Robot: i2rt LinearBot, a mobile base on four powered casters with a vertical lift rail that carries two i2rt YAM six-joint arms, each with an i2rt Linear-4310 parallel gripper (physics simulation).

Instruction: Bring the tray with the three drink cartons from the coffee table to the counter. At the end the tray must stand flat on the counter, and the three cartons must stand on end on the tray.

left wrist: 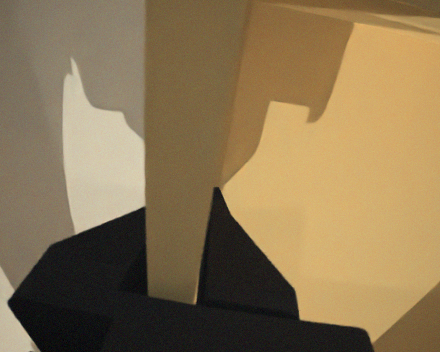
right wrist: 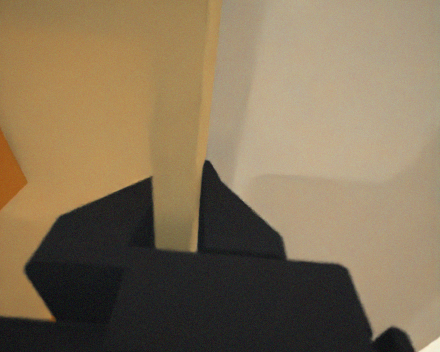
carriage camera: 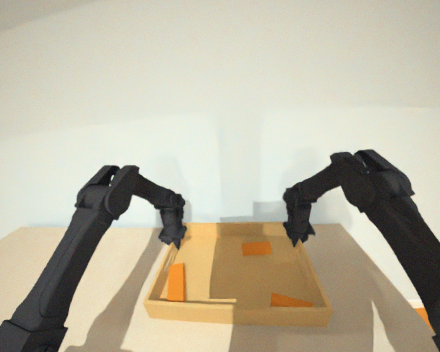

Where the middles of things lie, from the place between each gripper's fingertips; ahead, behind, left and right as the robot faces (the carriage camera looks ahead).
Scene:
The tan tray (carriage camera: 222,286) lies 90 mm behind my right hand, 250 mm to the left of it and 20 mm above it.
My left gripper is now 240 mm to the left of the tan tray, 90 mm past it and 30 mm below it.

